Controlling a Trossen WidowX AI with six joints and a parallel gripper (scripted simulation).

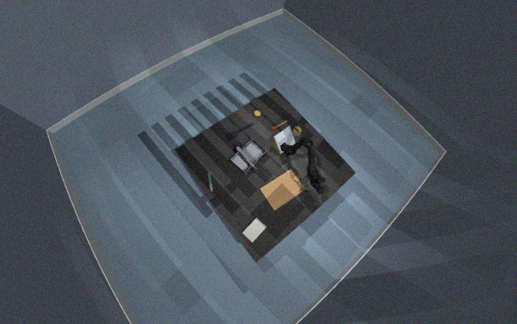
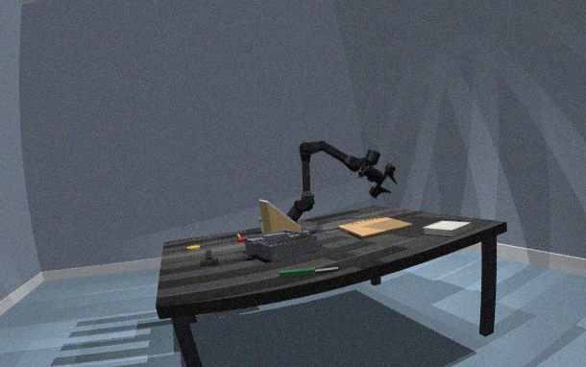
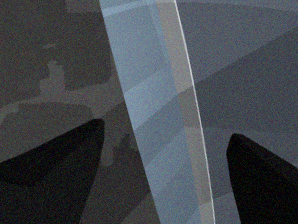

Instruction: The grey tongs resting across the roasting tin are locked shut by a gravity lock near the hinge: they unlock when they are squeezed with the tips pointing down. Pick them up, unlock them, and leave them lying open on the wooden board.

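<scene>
Now: the yellow lock piece 320 mm ahead of my gripper tip, 600 mm to the right of it and 70 mm below it. Round my gripper tip: white block: 650 mm ahead, 110 mm to the right, 120 mm below; then grey roasting tin: 280 mm ahead, 680 mm to the right, 110 mm below; then wooden board: 220 mm ahead, 240 mm to the right, 130 mm below.
</scene>
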